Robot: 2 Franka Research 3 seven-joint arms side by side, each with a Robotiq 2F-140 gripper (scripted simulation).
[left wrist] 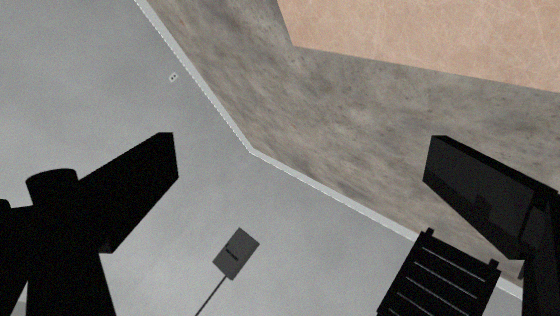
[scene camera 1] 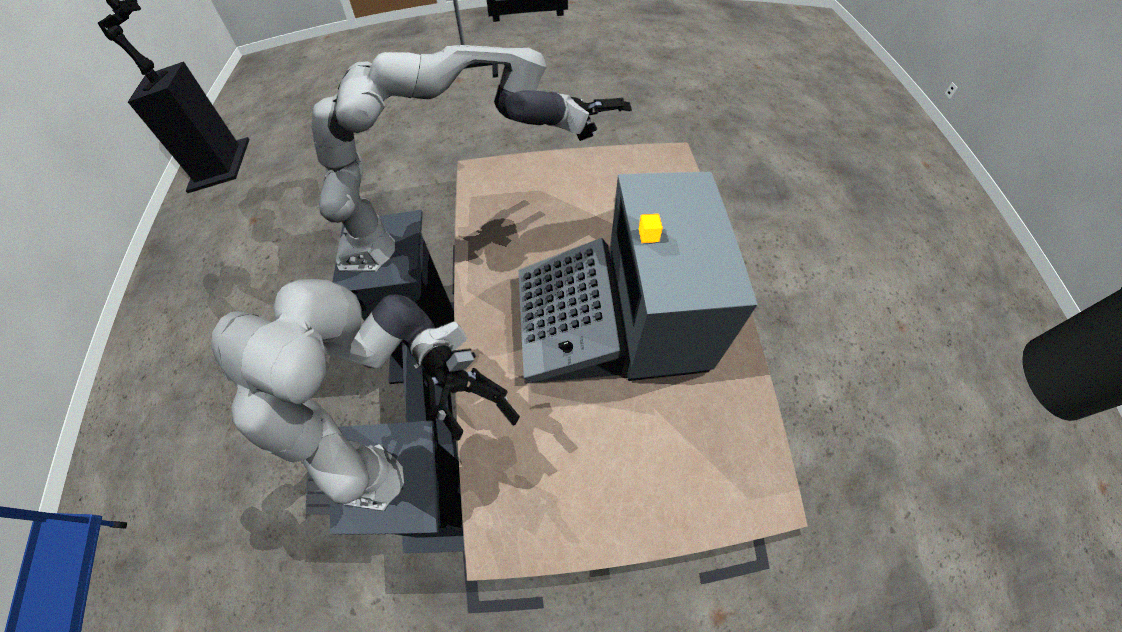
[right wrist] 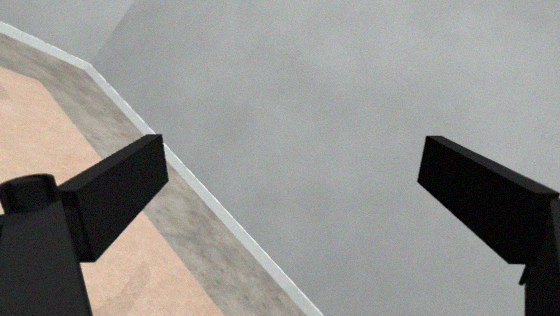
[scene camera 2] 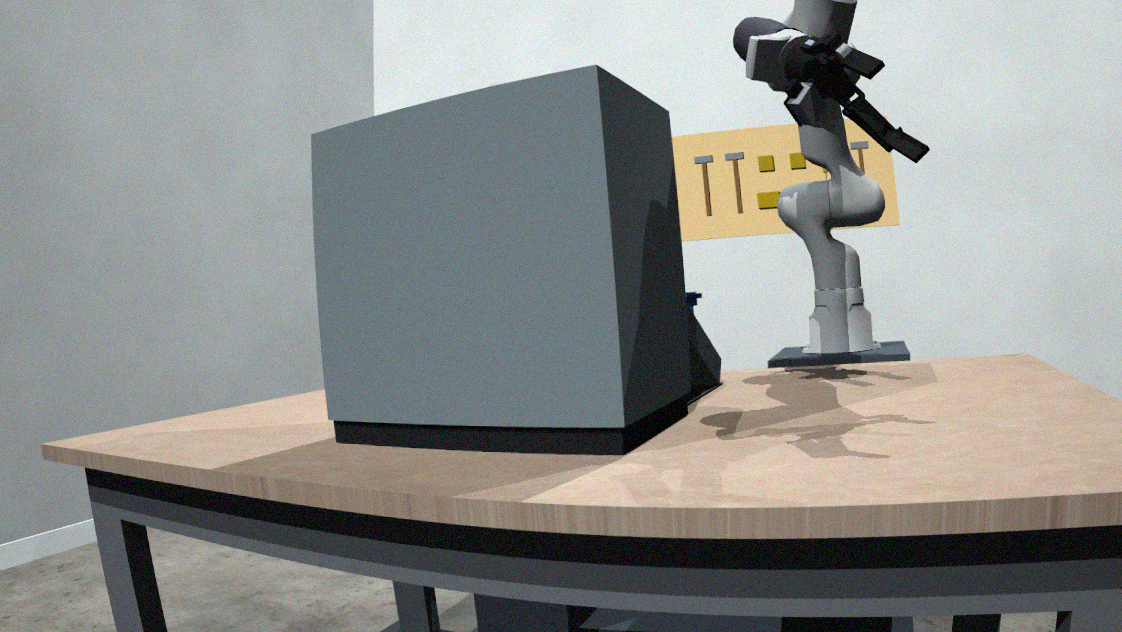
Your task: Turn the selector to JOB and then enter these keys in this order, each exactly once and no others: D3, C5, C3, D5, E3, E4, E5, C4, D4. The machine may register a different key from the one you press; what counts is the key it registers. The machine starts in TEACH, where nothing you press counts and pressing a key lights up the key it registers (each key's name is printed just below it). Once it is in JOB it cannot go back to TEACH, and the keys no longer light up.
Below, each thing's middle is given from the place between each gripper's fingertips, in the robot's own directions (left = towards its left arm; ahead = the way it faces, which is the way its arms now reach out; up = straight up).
I see the keypad (scene camera 1: 602, 340) 50 cm to the right of my left hand (scene camera 2: 901, 114), 29 cm below it and 21 cm behind it.
Right now the keypad is 24 cm ahead of my right hand (scene camera 1: 489, 428), 34 cm to the left of it and 24 cm below it.
